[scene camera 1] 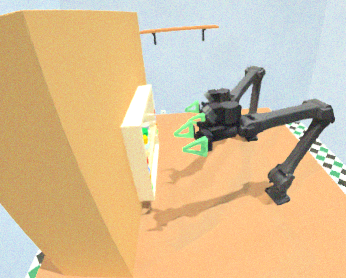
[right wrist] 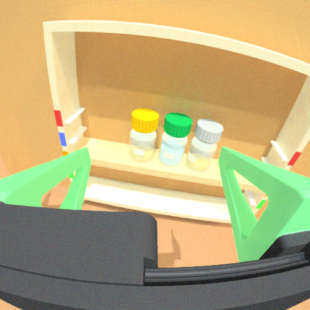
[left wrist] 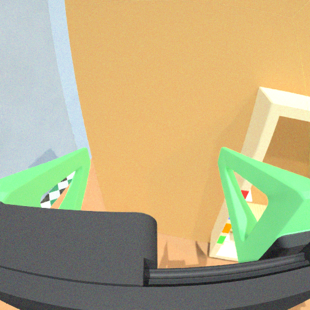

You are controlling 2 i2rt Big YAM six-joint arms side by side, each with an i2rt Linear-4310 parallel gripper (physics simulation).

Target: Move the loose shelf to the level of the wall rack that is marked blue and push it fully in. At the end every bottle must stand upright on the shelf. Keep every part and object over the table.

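The cream wall rack [scene camera 1: 137, 165] [left wrist: 264, 125] [right wrist: 175, 34] hangs on a wooden wall. In the right wrist view the loose shelf [right wrist: 107, 151] lies across it, seemingly at the orange mark, below the blue mark [right wrist: 62, 139]. Upright on it stand the yellow-capped bottle [right wrist: 143, 137], the green-capped bottle [right wrist: 174, 142] and the grey-capped bottle [right wrist: 203, 145]. My right gripper [scene camera 1: 195, 112] [right wrist: 154, 154] is open and empty before the rack; its fingers frame the shelf. My left gripper [scene camera 1: 190, 139] [left wrist: 153, 154] is open and empty, facing wall beside the rack. How deep the shelf sits is unclear.
The tall wooden wall [scene camera 1: 90, 100] [left wrist: 160, 90] stands behind the rack. The two grippers appear close together in the scene view. The rack's bottom board [right wrist: 155, 201] lies below the loose shelf. An orange wall ledge [scene camera 1: 180, 29] is at the back above the table [scene camera 1: 225, 245].
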